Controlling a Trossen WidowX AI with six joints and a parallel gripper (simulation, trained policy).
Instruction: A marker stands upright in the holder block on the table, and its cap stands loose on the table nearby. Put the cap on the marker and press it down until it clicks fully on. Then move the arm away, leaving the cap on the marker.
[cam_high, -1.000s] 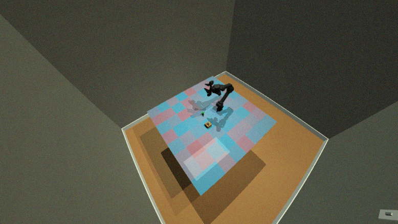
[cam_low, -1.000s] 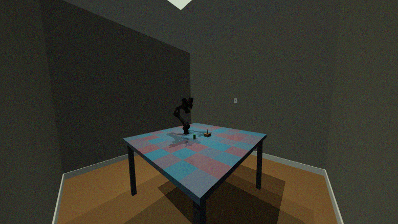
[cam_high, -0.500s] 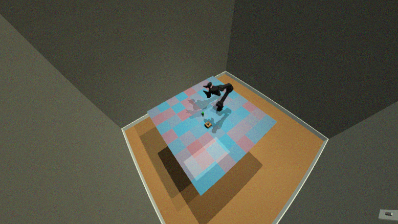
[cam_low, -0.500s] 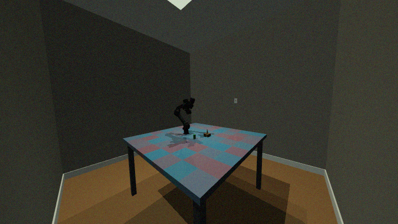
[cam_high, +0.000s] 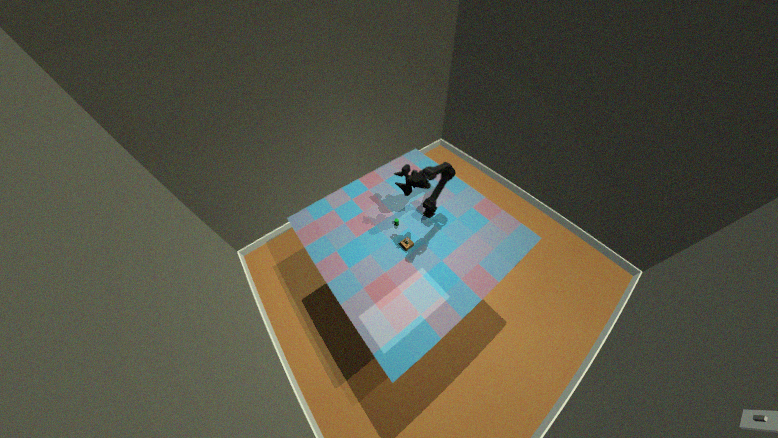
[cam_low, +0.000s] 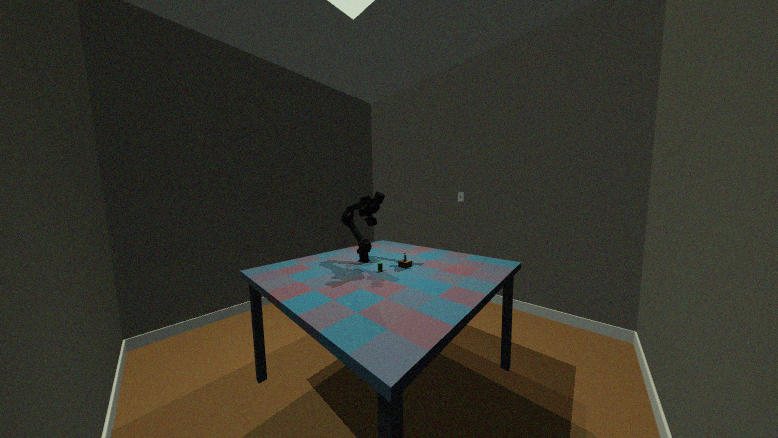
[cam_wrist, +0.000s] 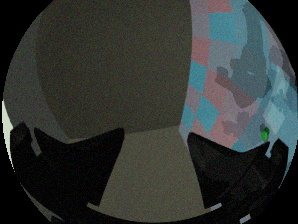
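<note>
Now: the green cap 5 cm ahead of my gripper tip, 8 cm to the left of it and 33 cm below it.
</note>
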